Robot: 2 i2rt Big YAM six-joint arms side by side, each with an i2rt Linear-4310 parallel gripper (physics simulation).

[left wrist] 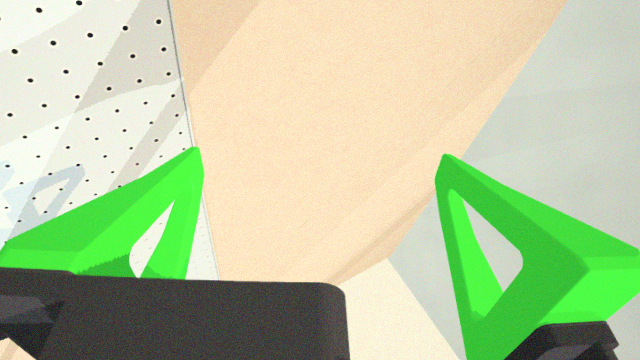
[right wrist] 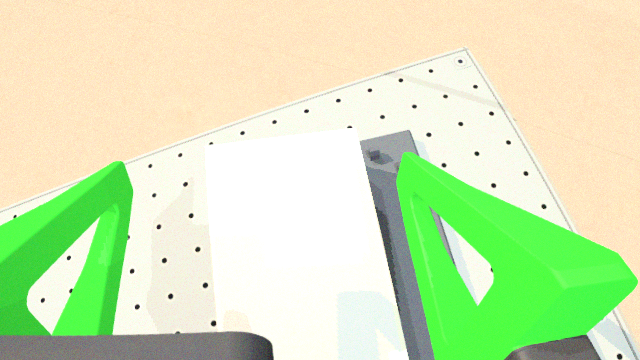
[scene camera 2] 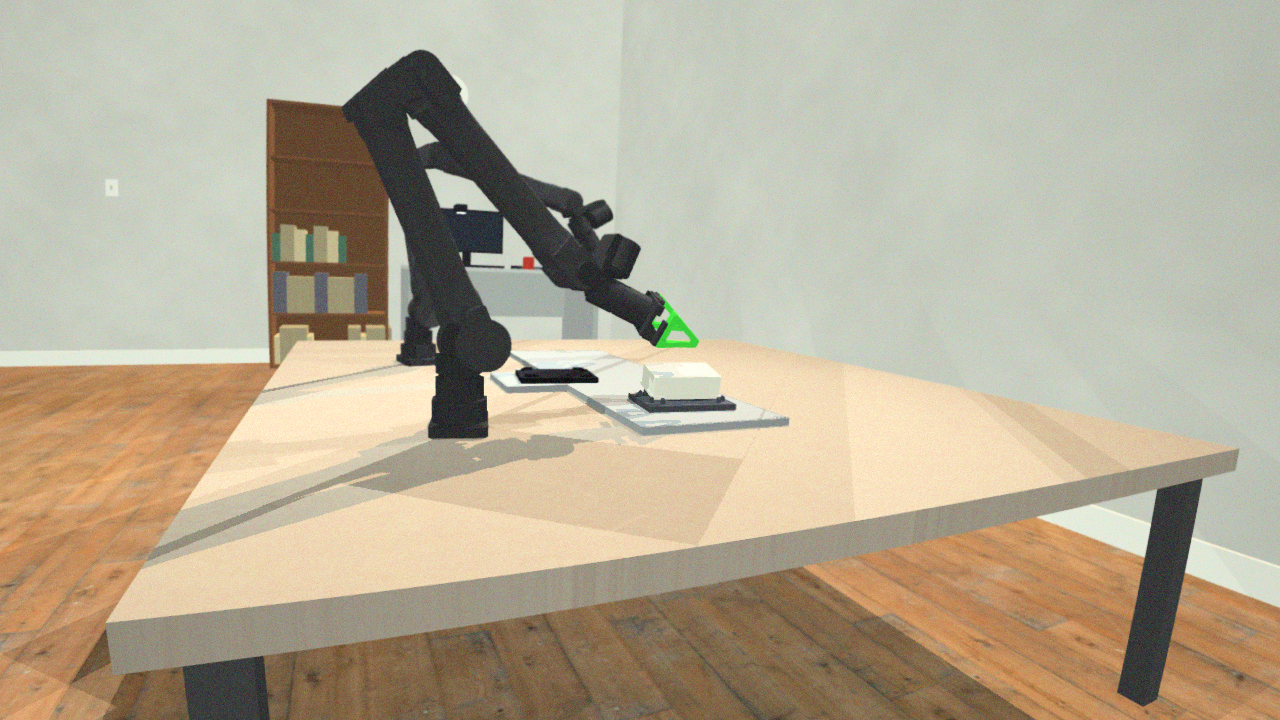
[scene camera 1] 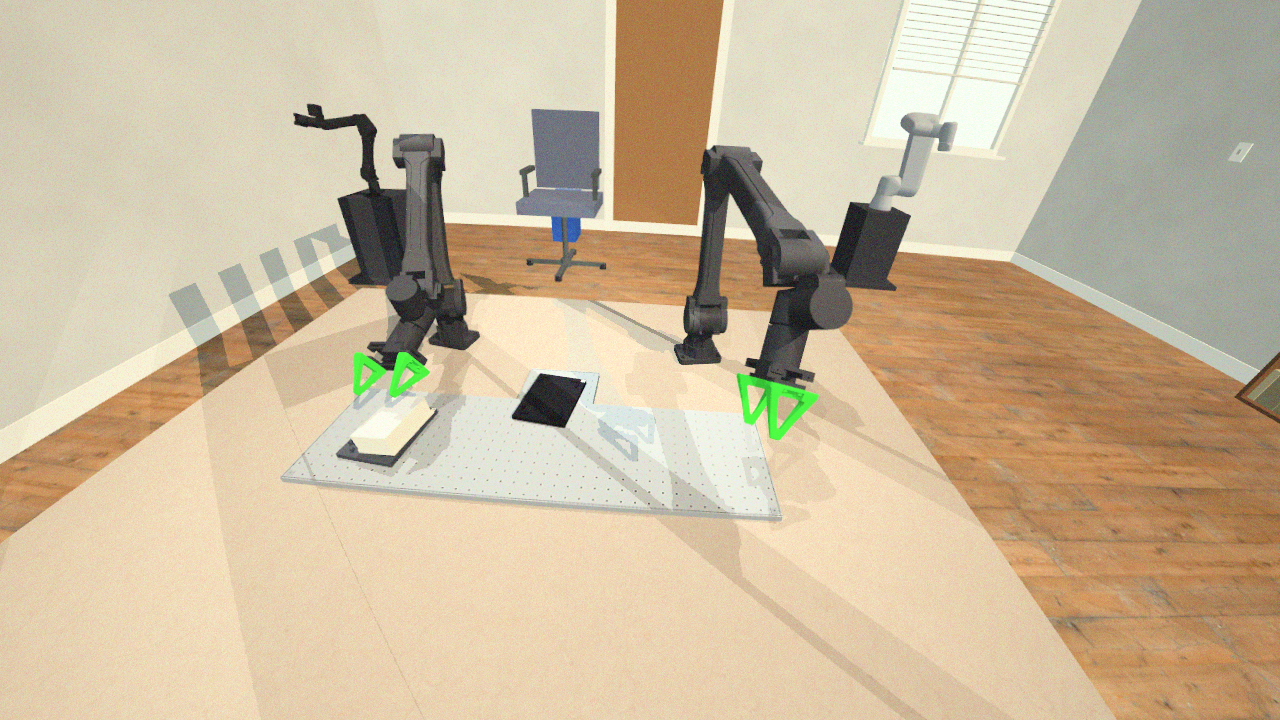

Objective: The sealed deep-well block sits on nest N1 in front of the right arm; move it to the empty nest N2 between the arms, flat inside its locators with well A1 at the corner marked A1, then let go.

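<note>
The off-white deep-well block (scene camera 1: 392,431) (scene camera 2: 682,383) (right wrist: 290,200) sits on the dark nest N1 (scene camera 1: 365,454) (scene camera 2: 684,405) (right wrist: 395,140). In the right wrist view, nest shows along the block's right side. My right gripper (scene camera 1: 375,394) (right wrist: 266,170) is open and empty, above and behind the block in scene camera 1; its fingertips are clear of the block. The black nest N2 (scene camera 1: 549,400) (scene camera 2: 556,375) carries no block. My left gripper (scene camera 1: 763,429) (left wrist: 322,162) is open and empty near the plate's right end; scene camera 2 hides it. No A1 mark is readable.
A pale perforated plate (scene camera 1: 537,474) (scene camera 2: 716,425) (left wrist: 100,50) (right wrist: 480,135) carries nest N1, and N2 is on its rear extension. The wooden table (scene camera 1: 501,608) (scene camera 2: 537,510) extends around it. The arm bases stand behind the plate.
</note>
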